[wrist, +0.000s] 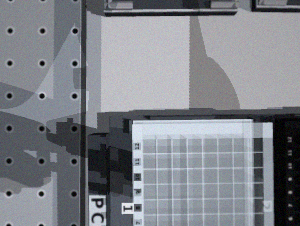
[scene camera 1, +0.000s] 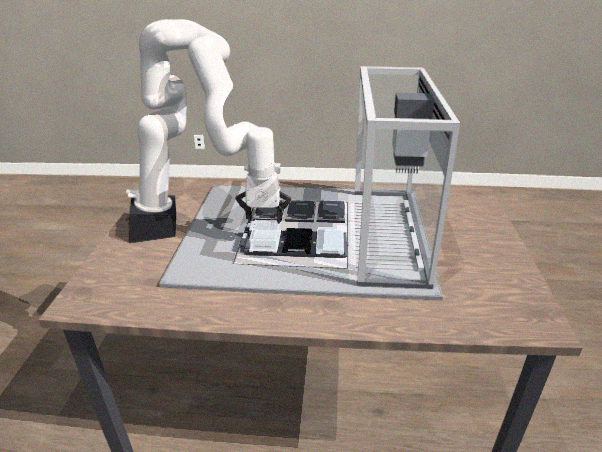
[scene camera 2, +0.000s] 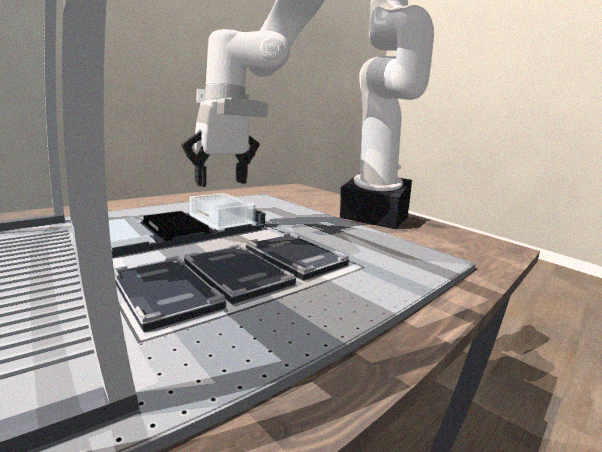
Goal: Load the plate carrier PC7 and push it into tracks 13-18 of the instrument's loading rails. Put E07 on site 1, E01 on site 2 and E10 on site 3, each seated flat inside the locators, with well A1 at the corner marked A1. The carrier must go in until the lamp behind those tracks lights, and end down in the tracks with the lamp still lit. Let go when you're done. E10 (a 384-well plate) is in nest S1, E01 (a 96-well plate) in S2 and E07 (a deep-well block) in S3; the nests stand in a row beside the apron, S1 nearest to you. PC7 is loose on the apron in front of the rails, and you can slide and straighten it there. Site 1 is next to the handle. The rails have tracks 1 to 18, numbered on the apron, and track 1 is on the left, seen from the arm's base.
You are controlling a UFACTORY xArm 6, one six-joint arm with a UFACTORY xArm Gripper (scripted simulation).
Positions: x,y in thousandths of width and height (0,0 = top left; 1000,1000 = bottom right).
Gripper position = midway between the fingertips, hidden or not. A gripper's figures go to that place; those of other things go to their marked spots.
Labels:
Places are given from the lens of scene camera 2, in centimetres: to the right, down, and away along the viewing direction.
my gripper (scene camera 2: 368,408): -16, -8, 65
deep-well block E07 (scene camera 2: 338,459): -19, -4, 63
black 96-well plate E01 (scene camera 2: 278,499): -24, 0, 57

